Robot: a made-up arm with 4 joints. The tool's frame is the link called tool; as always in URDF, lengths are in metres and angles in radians. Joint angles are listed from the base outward. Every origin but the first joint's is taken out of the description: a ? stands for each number. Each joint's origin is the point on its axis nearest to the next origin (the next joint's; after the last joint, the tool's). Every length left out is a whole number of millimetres.
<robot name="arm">
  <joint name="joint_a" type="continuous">
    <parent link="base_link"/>
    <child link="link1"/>
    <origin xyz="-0.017 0 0.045" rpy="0 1.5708 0"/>
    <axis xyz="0 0 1"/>
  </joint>
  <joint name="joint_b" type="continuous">
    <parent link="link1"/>
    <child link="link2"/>
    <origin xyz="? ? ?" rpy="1.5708 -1.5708 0"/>
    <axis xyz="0 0 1"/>
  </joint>
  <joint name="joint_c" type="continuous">
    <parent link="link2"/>
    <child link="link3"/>
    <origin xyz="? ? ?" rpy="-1.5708 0 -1.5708"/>
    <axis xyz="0 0 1"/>
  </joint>
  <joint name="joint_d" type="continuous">
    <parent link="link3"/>
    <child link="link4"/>
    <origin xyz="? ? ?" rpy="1.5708 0 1.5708"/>
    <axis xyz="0 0 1"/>
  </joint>
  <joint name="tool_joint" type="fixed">
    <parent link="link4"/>
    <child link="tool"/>
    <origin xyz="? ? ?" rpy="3.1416 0 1.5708"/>
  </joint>
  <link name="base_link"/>
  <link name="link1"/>
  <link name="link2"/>
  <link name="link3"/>
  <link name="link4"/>
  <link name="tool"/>
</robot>
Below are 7 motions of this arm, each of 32 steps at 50 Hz.
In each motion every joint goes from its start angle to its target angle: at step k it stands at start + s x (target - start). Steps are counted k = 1, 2, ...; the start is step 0. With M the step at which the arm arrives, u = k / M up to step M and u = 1 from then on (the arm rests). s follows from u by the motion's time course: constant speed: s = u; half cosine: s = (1 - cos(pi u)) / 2; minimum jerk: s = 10 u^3 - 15 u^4 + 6 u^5.
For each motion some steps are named. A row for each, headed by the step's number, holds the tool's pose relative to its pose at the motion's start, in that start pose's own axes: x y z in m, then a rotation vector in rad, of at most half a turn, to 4 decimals.
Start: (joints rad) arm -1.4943 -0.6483 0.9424 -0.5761
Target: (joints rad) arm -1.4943 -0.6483 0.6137 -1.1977
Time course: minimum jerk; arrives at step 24
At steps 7, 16, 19, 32:
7: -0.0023 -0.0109 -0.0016 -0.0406 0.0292 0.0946
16: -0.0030 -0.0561 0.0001 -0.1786 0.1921 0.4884
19: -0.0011 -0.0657 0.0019 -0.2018 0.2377 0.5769
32: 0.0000 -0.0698 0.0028 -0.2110 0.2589 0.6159

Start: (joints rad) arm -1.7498 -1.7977 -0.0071 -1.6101
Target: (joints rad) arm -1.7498 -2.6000 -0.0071 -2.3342
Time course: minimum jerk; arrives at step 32
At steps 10, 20, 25, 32:
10: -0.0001 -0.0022 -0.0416 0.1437 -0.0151 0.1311
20: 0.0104 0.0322 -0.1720 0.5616 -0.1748 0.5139
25: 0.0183 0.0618 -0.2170 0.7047 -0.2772 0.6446
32: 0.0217 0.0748 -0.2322 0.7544 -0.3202 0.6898

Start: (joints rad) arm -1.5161 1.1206 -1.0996 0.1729
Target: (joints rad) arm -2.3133 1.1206 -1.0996 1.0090
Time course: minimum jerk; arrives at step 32
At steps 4, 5, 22, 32:
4: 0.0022 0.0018 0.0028 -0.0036 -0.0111 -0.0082
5: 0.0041 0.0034 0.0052 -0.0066 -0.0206 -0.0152
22: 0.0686 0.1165 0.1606 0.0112 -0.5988 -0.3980
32: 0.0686 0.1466 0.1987 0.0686 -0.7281 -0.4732

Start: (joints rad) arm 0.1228 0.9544 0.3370 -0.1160
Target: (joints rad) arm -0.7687 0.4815 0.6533 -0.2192
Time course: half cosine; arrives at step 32
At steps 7, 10, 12, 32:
7: 0.0080 0.0194 -0.0100 -0.0151 0.0809 0.0690
10: 0.0138 0.0375 -0.0206 -0.0328 0.1595 0.1296
12: 0.0171 0.0513 -0.0296 -0.0493 0.2226 0.1739
32: 0.0080 0.1361 -0.1107 -0.2609 0.7154 0.4049

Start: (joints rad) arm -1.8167 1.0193 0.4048 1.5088
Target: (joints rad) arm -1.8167 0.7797 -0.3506 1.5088
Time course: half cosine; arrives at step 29
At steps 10, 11, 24, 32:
10: 0.0219 -0.0026 -0.0502 -0.0732 -0.1966 -0.0191
11: 0.0266 -0.0038 -0.0590 -0.0872 -0.2328 -0.0213
24: 0.0992 -0.0341 -0.1546 -0.2696 -0.6830 -0.0123
32: 0.1090 -0.0393 -0.1635 -0.2914 -0.7351 -0.0066

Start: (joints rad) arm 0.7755 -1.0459 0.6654 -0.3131
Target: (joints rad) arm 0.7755 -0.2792 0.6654 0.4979
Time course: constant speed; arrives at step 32
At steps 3, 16, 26, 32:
3: 0.0027 0.0155 0.0112 -0.0154 -0.0544 -0.0316
16: 0.0022 0.0851 0.0574 -0.0332 -0.2994 -0.1658
26: -0.0122 0.1389 0.0896 0.0080 -0.4883 -0.2612
32: -0.0268 0.1704 0.1070 0.0553 -0.5973 -0.3132

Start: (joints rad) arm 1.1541 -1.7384 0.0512 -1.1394
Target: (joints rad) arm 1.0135 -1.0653 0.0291 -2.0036
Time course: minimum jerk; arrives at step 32
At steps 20, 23, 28, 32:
20: -0.0180 -0.0310 0.1411 -0.4966 -0.0350 0.5321
23: -0.0216 -0.0269 0.1718 -0.5940 -0.0013 0.6248
28: -0.0249 -0.0199 0.1999 -0.6809 0.0406 0.7058
32: -0.0254 -0.0187 0.2035 -0.6921 0.0468 0.7161

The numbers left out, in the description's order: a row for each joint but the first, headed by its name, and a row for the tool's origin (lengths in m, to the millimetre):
joint_b: -0.071 -0.188 0
joint_c: 0.289 0.01 0
joint_d: 0.056 0.08 0
tool: 0.012 -0.09 0

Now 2 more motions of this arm.
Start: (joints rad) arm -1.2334 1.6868 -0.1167 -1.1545
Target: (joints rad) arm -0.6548 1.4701 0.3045 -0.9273
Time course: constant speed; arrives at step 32
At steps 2, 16, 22, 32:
2: -0.0115 0.0045 -0.0036 0.0249 -0.0133 -0.0486
16: -0.0855 0.0460 -0.0239 0.1865 -0.1199 -0.4012
22: -0.1130 0.0684 -0.0299 0.2489 -0.1730 -0.5580
32: -0.1524 0.1099 -0.0364 0.3435 -0.2726 -0.8247

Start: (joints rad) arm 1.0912 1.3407 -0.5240 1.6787
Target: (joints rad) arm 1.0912 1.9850 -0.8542 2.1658
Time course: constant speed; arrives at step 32
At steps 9, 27, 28, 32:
9: 0.0364 0.0342 0.0372 0.1668 -0.0645 -0.2345
27: 0.1295 0.0698 0.1317 0.5018 -0.1283 -0.7377
28: 0.1353 0.0701 0.1374 0.5203 -0.1293 -0.7667
32: 0.1588 0.0693 0.1608 0.5943 -0.1307 -0.8838

